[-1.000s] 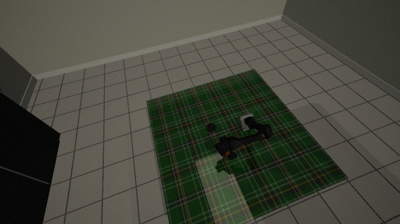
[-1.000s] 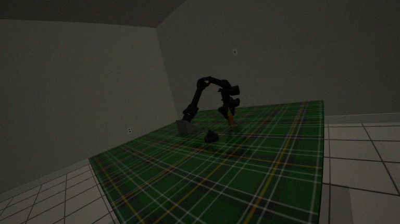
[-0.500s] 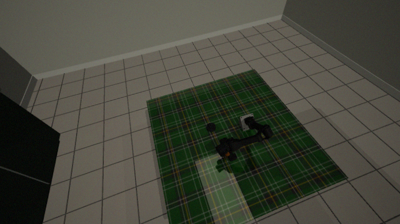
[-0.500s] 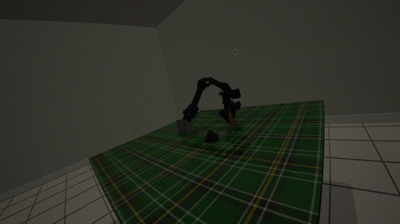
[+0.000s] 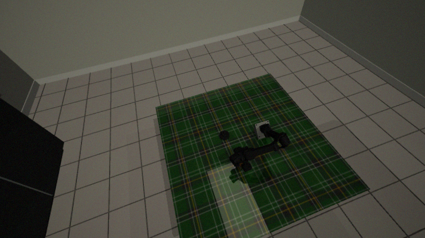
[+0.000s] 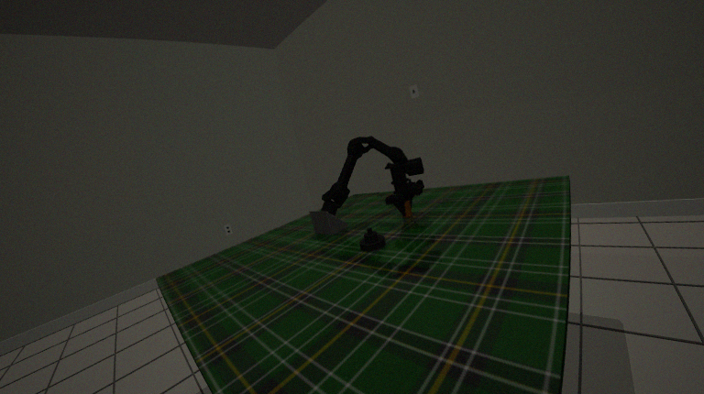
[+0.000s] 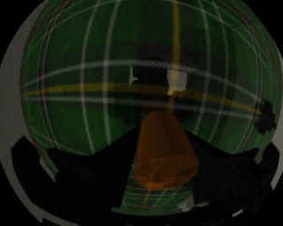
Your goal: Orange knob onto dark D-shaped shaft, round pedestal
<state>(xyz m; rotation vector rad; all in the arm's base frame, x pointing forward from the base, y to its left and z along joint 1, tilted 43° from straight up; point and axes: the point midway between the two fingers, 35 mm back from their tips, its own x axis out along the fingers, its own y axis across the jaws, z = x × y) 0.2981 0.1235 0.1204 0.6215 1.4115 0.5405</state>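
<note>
Now: gripper tip 28 cm to the left of the D-shaped shaft, 2 cm below it and 2 cm short of it. Also, from my gripper tip: orange knob 2 cm above.
</note>
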